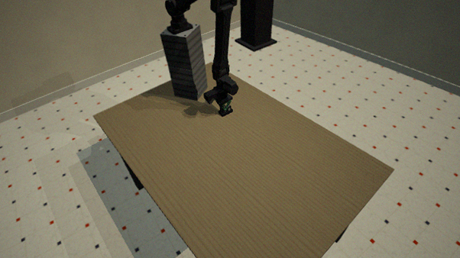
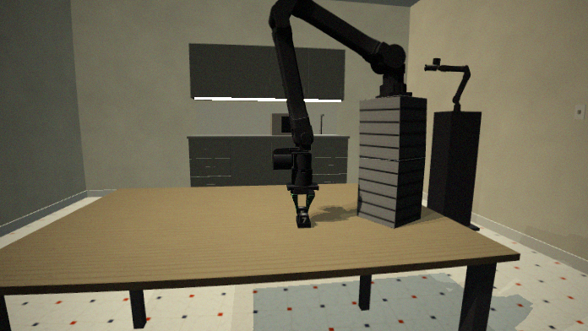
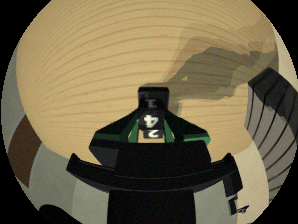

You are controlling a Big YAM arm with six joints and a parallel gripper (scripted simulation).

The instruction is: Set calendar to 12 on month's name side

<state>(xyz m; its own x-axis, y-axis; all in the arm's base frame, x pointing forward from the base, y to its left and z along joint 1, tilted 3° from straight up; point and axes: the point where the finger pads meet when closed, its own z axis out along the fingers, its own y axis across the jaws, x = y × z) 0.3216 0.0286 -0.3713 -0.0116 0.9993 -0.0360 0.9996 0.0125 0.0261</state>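
The black calendar tray lies 30 mm below my hand and 10 mm to the left of it.
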